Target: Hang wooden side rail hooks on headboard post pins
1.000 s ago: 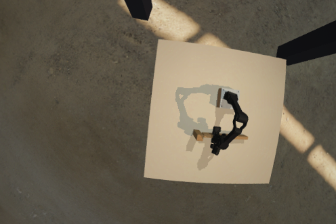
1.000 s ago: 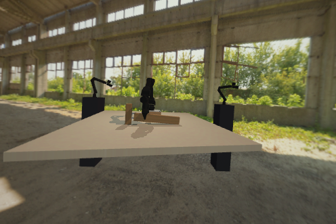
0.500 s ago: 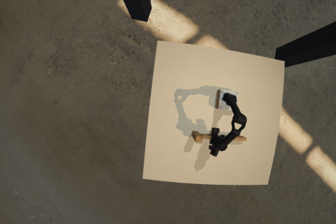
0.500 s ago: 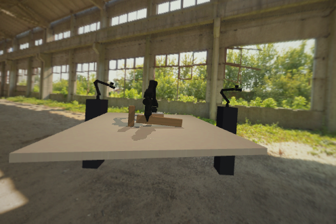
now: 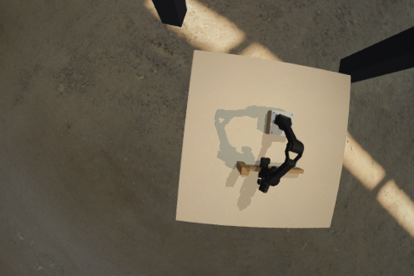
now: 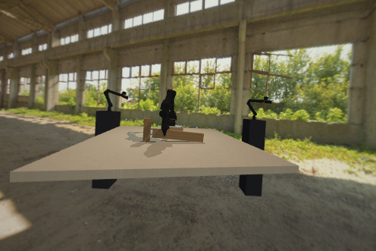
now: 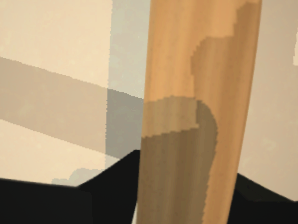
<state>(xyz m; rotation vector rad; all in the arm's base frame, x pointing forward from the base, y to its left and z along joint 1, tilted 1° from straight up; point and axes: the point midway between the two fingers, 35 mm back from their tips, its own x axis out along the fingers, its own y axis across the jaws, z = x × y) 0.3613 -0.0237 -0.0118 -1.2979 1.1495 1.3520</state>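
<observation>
Right now my gripper tip is 140 mm to the left of the headboard post, 40 mm below it and 20 mm short of it.
</observation>
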